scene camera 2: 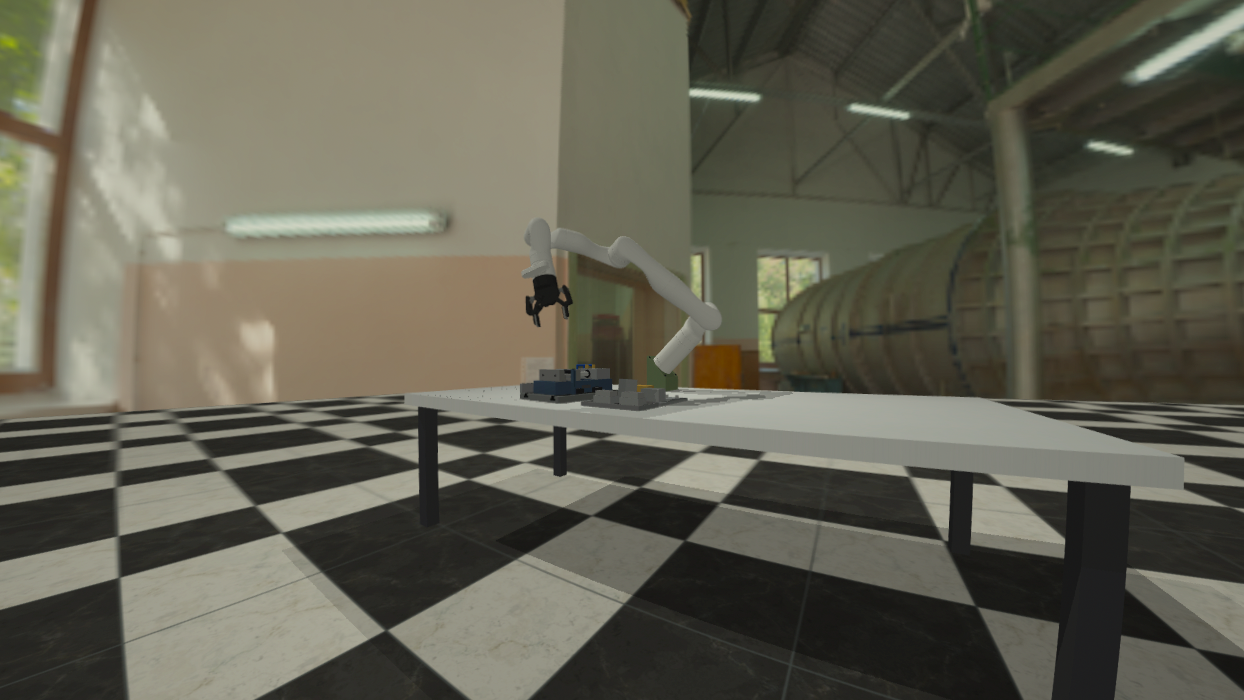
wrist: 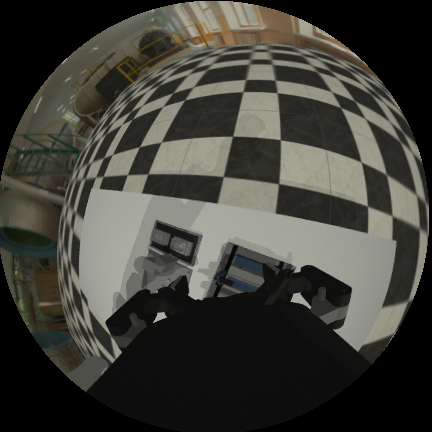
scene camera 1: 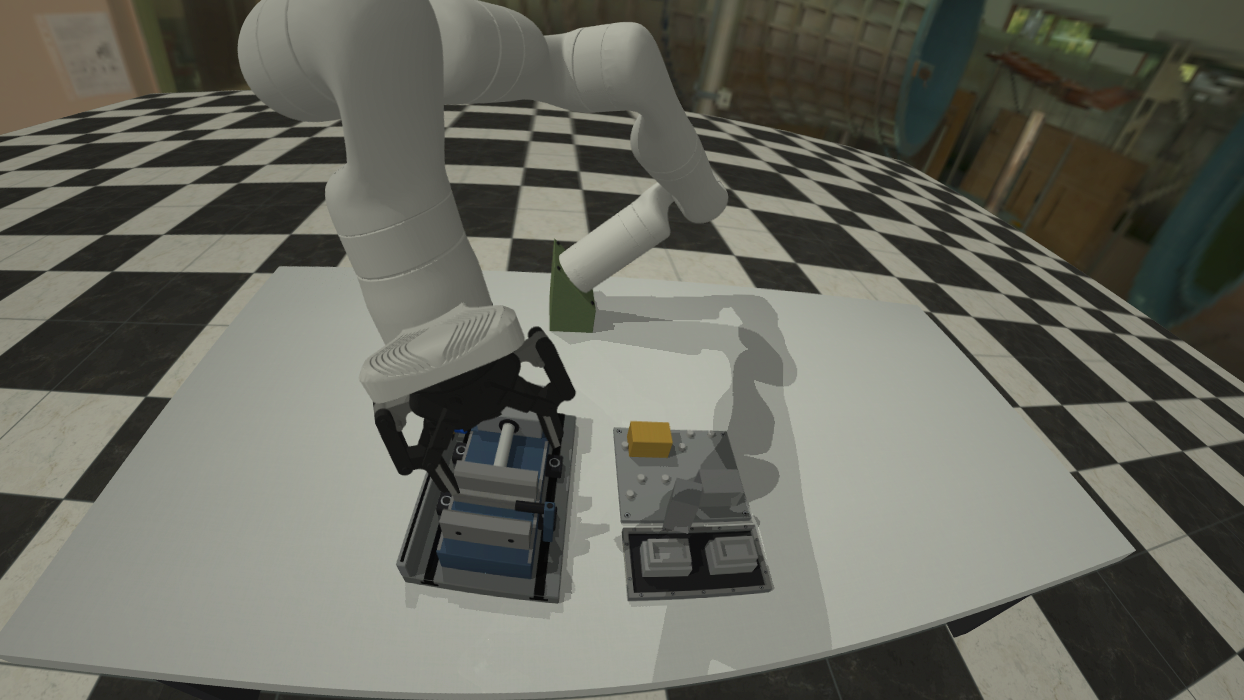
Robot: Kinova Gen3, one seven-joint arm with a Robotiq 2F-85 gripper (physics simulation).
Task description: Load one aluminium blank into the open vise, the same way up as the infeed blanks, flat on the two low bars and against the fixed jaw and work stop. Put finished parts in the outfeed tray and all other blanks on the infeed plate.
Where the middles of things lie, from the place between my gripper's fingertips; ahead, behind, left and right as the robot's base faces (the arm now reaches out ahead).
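From my hand: dark outfeed tray [scene camera 1: 685, 587], 23 cm below, 24 cm to the left, 2 cm behind; brass blank [scene camera 1: 646, 439], 21 cm below, 22 cm behind, 19 cm to the left; infeed plate [scene camera 1: 651, 497], 23 cm below, 17 cm behind, 24 cm to the left.
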